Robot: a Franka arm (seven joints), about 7 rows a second.
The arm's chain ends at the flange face. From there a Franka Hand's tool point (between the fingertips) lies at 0.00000 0.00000 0.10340 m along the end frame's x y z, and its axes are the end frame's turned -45 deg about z.
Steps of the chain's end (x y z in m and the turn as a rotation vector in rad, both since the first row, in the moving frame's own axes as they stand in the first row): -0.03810, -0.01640, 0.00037, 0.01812, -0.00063, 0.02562; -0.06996, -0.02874, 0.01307, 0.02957, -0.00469, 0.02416; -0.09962, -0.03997, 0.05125, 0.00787, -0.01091, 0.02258
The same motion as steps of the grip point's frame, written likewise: -0.01405, -0.03989, 0.00035, 0.01326, 0.01237, 0.02562; -0.02730, -0.07227, 0.01302, 0.02423, 0.01759, 0.02416; -0.04239, -0.10008, 0.05124, 0.01328, -0.00215, 0.02258
